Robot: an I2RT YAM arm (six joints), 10 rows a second.
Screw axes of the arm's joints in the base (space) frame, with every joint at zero. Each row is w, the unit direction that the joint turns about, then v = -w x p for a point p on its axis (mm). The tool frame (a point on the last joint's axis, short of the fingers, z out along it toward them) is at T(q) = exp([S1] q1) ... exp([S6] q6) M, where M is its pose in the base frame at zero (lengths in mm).
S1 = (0, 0, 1, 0, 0, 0)
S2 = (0, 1, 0, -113.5, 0, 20)
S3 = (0, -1, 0, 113.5, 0, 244)
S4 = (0, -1, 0, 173.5, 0, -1)
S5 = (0, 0, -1, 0, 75, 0)
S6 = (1, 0, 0, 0, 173.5, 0)
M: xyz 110.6 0 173.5 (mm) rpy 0 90 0 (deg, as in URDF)
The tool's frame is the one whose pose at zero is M.
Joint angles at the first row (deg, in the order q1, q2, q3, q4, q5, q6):
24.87, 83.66, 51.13, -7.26, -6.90, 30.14
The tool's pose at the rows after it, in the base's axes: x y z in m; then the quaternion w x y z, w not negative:
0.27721 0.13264 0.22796 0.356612 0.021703 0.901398 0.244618
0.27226 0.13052 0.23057 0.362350 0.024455 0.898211 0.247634
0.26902 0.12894 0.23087 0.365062 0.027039 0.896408 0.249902
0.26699 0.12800 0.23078 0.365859 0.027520 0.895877 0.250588
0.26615 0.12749 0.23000 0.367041 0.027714 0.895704 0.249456
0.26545 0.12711 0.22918 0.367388 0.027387 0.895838 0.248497
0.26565 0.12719 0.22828 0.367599 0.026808 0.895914 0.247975
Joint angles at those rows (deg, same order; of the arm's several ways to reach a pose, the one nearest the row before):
24.83, 81.82, 50.06, -7.28, -6.42, 30.65
24.88, 80.24, 49.07, -7.03, -6.23, 31.03
24.87, 79.30, 48.22, -6.66, -6.18, 31.36
24.87, 78.76, 47.72, -6.57, -6.17, 31.43
24.87, 78.57, 47.37, -6.35, -6.00, 31.38
24.87, 78.45, 47.09, -6.22, -5.92, 31.29
24.87, 78.57, 46.98, -5.99, -5.89, 31.20

